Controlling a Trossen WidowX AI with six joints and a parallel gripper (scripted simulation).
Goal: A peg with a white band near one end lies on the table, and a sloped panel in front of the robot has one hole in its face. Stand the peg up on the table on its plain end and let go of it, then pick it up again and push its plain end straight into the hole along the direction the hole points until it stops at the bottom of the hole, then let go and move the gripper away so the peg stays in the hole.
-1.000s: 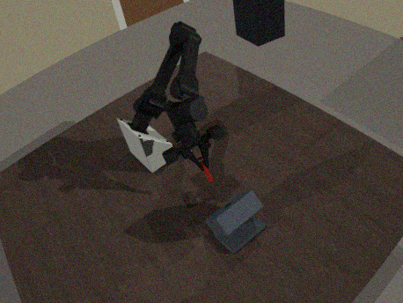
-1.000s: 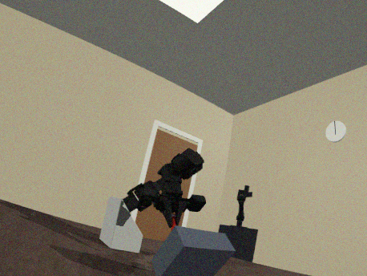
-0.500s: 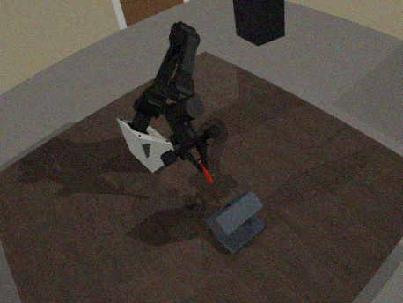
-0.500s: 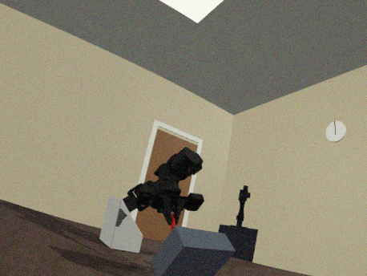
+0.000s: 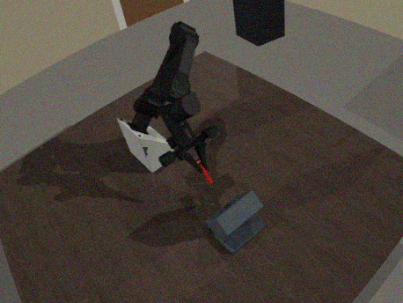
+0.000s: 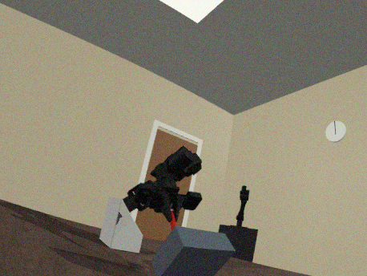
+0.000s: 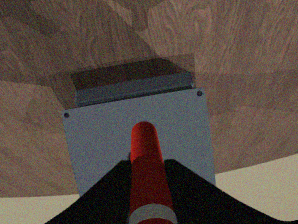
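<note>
My gripper tip is now 130 mm short of the sloped panel, 10 mm to the right of it and 70 mm above it. Also, from my gripper tip: red peg 10 mm behind, 10 mm above.
</note>
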